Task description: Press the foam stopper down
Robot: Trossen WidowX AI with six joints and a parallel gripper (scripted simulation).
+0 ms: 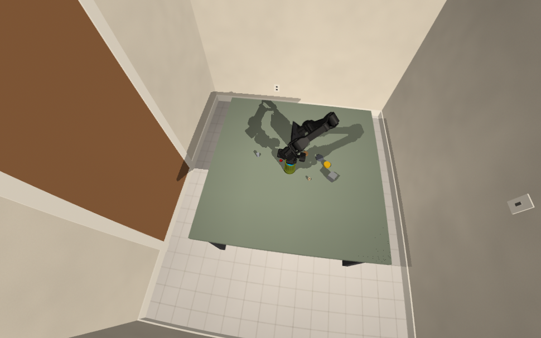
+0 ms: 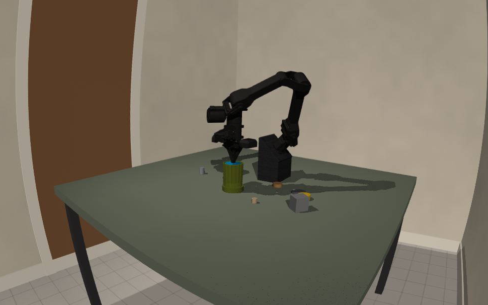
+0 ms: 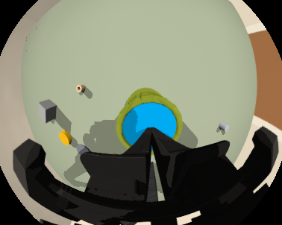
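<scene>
The blue foam stopper lies 40 mm below my hand. Also, from my hand: brown disc: 150 mm behind, 140 mm below, 110 mm to the left; then tan peg: 150 mm to the left, 140 mm below, 60 mm ahead; then red dot: 140 mm below, 70 mm to the right, 60 mm behind.
</scene>
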